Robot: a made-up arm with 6 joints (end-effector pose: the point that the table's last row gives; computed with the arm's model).
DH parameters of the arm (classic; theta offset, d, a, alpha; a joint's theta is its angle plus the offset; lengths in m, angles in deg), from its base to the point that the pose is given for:
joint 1: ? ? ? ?
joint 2: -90 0 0.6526 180
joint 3: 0 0 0.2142 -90
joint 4: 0 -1.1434 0 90
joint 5: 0 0 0 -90
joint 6: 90 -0.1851 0 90
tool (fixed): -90 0 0 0
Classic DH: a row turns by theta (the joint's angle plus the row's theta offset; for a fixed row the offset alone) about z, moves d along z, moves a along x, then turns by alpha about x.
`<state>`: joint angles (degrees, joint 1 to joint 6).
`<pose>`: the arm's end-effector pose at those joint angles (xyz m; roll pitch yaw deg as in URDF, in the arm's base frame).
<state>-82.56 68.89 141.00 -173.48 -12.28 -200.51</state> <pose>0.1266 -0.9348 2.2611 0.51 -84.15 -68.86</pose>
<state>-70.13 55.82 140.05 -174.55 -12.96 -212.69</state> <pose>0.2034 -0.5512 2.3974 -142.96 -82.76 100.13</pose>
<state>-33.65 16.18 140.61 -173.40 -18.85 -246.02</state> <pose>-0.5128 0.3496 2.2476 -118.64 -36.81 143.69</pose>
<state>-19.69 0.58 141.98 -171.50 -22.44 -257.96</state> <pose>-0.9654 0.3566 1.9386 -108.95 -16.36 156.94</pose>
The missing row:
joint 1: 0 0.688 0.1688 -90
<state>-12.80 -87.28 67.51 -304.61 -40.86 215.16</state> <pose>-1.6858 0.2808 1.1340 -116.76 -41.17 -147.13</pose>
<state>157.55 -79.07 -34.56 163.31 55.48 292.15</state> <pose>-0.3591 0.1010 1.7354 -100.16 9.53 171.43</pose>
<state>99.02 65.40 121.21 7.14 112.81 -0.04</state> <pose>-0.1851 1.0309 2.0616 -175.88 -11.15 -87.69</pose>
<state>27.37 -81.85 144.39 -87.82 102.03 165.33</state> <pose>-0.8774 -0.6579 -0.1703 150.52 -7.17 -52.70</pose>
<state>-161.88 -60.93 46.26 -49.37 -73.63 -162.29</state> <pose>0.8489 0.1360 2.1181 147.71 -26.99 -107.08</pose>
